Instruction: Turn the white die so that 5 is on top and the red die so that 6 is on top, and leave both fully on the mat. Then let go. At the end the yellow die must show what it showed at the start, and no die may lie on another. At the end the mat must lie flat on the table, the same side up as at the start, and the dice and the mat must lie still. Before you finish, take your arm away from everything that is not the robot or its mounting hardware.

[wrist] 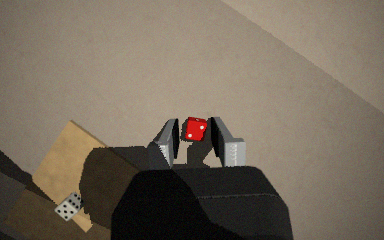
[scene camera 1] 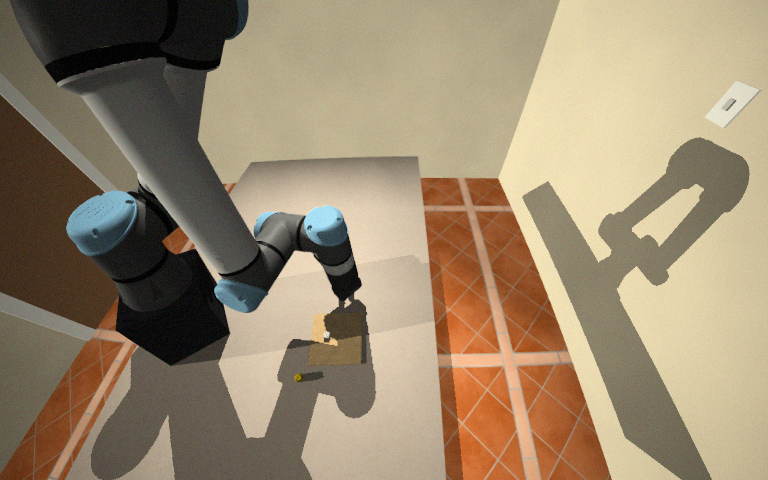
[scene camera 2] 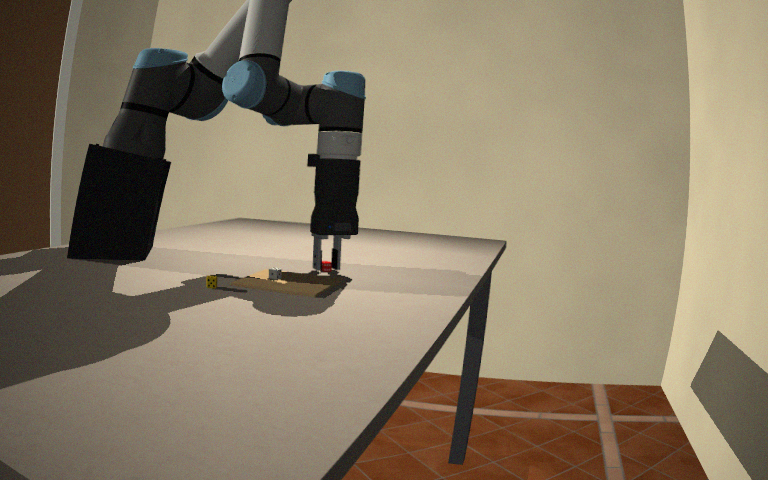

Note:
I see my gripper [scene camera 2: 326, 269] and a tan mat [scene camera 1: 344, 347].
The tan mat shows as well in scene camera 2 [scene camera 2: 308, 285]. My gripper also shows in the wrist view [wrist: 194, 129].

